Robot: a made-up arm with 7 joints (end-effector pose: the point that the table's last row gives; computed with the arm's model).
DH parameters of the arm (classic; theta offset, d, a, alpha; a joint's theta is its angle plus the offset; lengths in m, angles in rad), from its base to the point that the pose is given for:
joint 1: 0 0.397 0 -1.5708
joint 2: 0 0 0 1.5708
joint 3: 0 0.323 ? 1.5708
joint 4: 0 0 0.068 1.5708
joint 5: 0 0.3 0 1.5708
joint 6: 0 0 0.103 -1.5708
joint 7: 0 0.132 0 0
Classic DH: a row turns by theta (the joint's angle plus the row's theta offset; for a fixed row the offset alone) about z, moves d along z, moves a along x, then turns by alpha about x.
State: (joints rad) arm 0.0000 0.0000 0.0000 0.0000 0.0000 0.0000 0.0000
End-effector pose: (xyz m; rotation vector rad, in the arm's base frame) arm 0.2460 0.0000 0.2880 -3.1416 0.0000 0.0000
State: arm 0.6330 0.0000 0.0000 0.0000 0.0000 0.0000 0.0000
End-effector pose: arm 0.1983 0.1455 0.2880 -2.9855 -0.9778 0.0000
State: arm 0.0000 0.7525 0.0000 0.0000 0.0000 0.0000 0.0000
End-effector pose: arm 0.1051 0.0000 0.1493 -2.9218 0.0000 1.1543
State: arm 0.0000 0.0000 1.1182 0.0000 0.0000 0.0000 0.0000
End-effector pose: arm 0.1076 0.2212 0.2880 -2.6632 -1.6664 0.0000
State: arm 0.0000 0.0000 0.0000 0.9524 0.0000 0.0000 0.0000
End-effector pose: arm 0.5261 0.0000 0.6089 -2.7921 0.0000 -1.4401
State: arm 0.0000 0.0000 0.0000 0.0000 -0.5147 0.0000 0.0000
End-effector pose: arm 0.2327 0.0507 0.2880 -3.0381 -0.7996 0.0000
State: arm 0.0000 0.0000 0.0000 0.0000 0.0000 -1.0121 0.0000
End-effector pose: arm 0.3095 0.0000 0.4374 -2.7478 0.0000 -1.5228
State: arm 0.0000 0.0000 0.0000 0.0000 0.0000 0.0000 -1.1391
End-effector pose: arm 0.2460 0.0000 0.2880 -2.6457 -1.6941 0.0000
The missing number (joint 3, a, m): 0.075
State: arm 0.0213 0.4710 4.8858 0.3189 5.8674 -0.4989 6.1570
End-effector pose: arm 0.1402 -0.3685 0.3747 2.3324 -0.7533 0.2421
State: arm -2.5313 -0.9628 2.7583 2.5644 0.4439 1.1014 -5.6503
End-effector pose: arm 0.6687 0.3570 0.5472 -2.6895 0.3461 -0.5528
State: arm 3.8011 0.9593 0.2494 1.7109 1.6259 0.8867 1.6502
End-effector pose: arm -0.4207 -0.5353 0.2512 1.6257 0.8679 -0.2708
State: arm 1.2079 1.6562 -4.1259 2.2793 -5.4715 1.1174 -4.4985
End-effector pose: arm -0.0576 0.7171 0.6113 0.3676 -0.0800 -2.6383
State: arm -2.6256 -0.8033 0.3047 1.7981 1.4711 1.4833 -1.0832
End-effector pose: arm 0.1746 -0.1953 1.0174 1.8775 -0.4022 1.1416
